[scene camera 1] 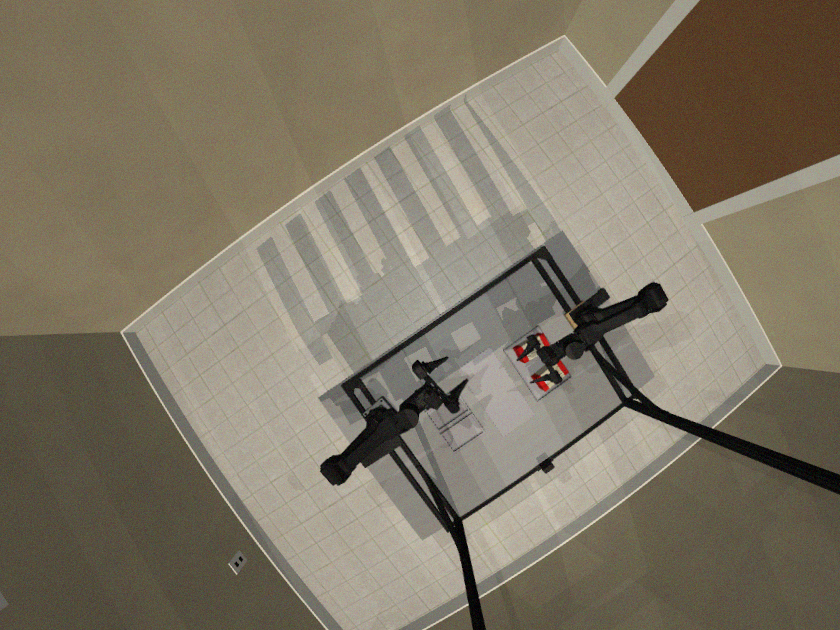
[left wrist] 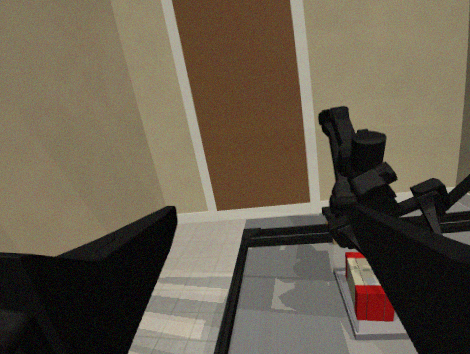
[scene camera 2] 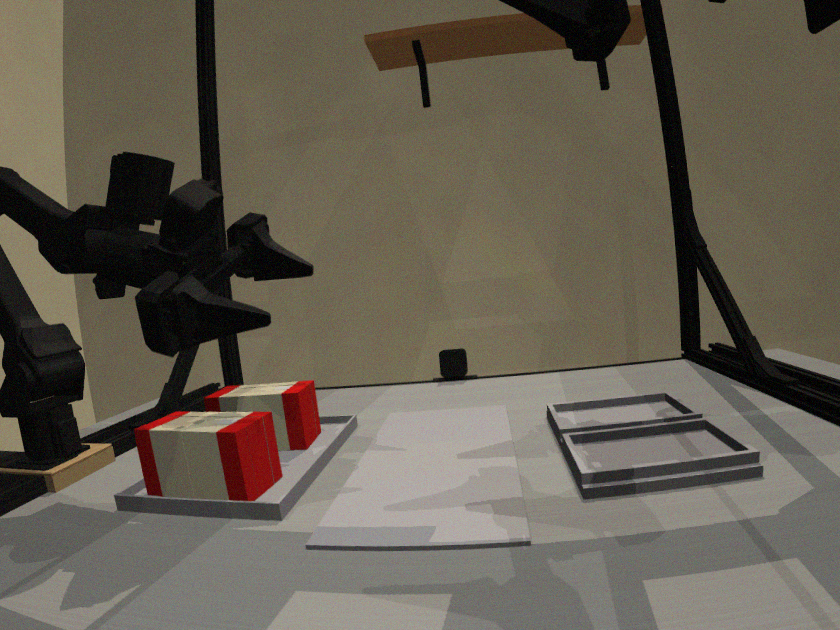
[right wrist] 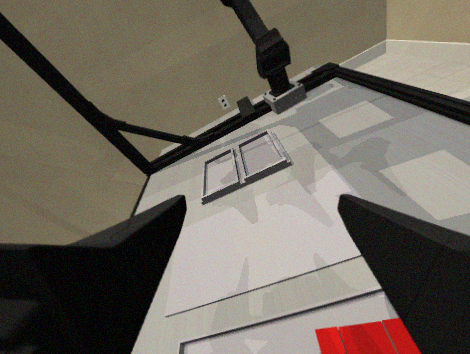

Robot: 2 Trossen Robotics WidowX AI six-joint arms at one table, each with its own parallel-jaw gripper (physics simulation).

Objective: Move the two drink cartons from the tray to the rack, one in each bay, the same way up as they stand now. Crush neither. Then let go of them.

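Frame: origin at the left arm's base, x up, y ahead, z left, level; centimetres.
Seen in the pictures: left gripper, fingertip midpoint: (scene camera 1: pixel 458 368) (left wrist: pixel 263 214); right gripper, fingertip midpoint: (scene camera 1: pixel 523 371) (scene camera 2: pixel 293 293) (right wrist: pixel 261 201); left arm's base at its link origin: (scene camera 1: pixel 380 415) (right wrist: pixel 281 90); right arm's base at its link origin: (scene camera 1: pixel 581 317) (scene camera 2: pixel 54 456).
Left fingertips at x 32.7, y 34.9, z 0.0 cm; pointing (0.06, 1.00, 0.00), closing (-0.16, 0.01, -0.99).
Pixels of each thing's top centre, then the offset from my left fingertips to it. "spot": a spot on its surface instead. Level surfaces: height alone.
- shallow grey tray at its top centre: (scene camera 2: pixel 253 449) (left wrist: pixel 407 292) (scene camera 1: pixel 539 363) dx -35.5, dy +25.6, dz -26.7 cm
- nearer carton at a spot on its surface: (scene camera 2: pixel 186 461) spot: dx -32.6, dy +27.7, dz -16.0 cm
- farther carton at a spot on its surface: (scene camera 2: pixel 301 415) spot: dx -32.4, dy +20.0, dz -28.8 cm
- red carton end at a spot on its surface: (right wrist: pixel 362 339) (left wrist: pixel 376 290) spot: dx -29.7, dy +22.0, dz -18.2 cm
- grey rack at its top centre: (scene camera 2: pixel 634 423) (right wrist: pixel 237 160) (scene camera 1: pixel 455 422) dx -35.1, dy -15.1, dz -22.0 cm
- flat pale mat at its surface level: dx -36.7 cm
- small black box at a spot on its surface: (scene camera 2: pixel 453 363) (scene camera 1: pixel 545 463) spot: dx -33.9, dy +1.1, dz -59.8 cm
Two red and cream cartons stand side by side in the shallow grey tray (scene camera 1: pixel 521 373) (scene camera 2: pixel 196 507) (left wrist: pixel 380 336) (right wrist: pixel 250 325). The nearer carton (scene camera 2: pixel 186 461) and the farther carton (scene camera 2: pixel 301 415) are unsqueezed in scene camera 2. A red carton end (left wrist: pixel 374 304) (right wrist: pixel 362 339) shows in each wrist view. The grey rack (scene camera 1: pixel 455 421) (scene camera 2: pixel 664 467) (right wrist: pixel 220 193) has two empty bays. My right gripper (scene camera 1: pixel 525 369) (scene camera 2: pixel 291 294) (right wrist: pixel 261 201) is open and empty, above the tray. My left gripper (scene camera 1: pixel 457 370) (left wrist: pixel 263 214) is open and empty, high over the table near the rack.
A flat pale mat (scene camera 2: pixel 420 474) (right wrist: pixel 255 245) lies between tray and rack. A black frame (scene camera 1: pixel 447 315) edges the table, with uprights (scene camera 2: pixel 208 101) (scene camera 2: pixel 671 155) at the far corners. A small black box (scene camera 1: pixel 546 465) (scene camera 2: pixel 453 363) sits at the edge.
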